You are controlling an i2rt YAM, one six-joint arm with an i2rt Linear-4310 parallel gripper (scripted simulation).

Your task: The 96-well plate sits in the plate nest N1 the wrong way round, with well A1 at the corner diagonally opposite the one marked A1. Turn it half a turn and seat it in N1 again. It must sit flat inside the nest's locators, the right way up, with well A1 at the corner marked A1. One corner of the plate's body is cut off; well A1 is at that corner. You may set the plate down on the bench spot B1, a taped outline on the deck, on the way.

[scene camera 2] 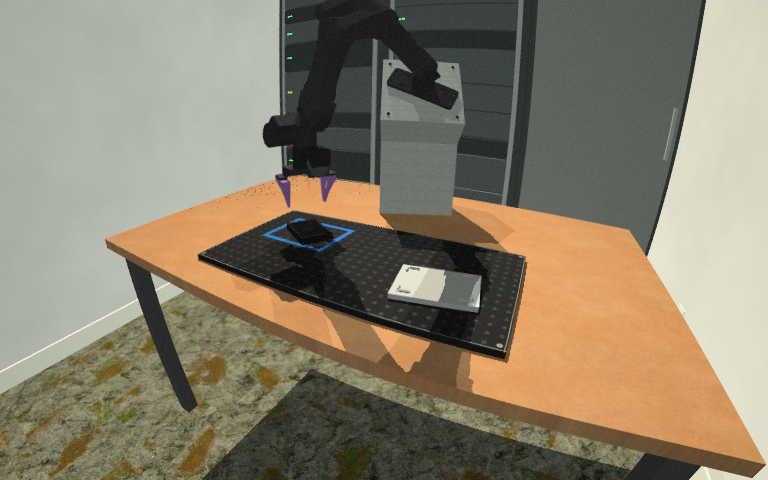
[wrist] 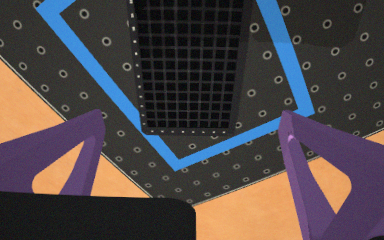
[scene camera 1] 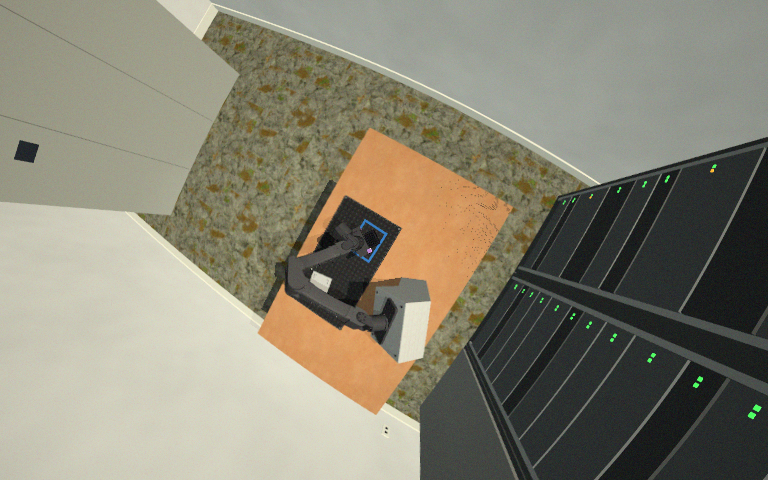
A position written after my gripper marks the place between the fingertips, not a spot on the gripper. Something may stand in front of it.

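My gripper (scene camera 2: pixel 306 204) (wrist: pixel 191 119) is visible in scene camera 2 and in the wrist view. A black 96-well plate (scene camera 2: pixel 306 231) (wrist: pixel 194 106) is likewise visible in both. A plate nest N1 (scene camera 2: pixel 434 287) is visible as well.
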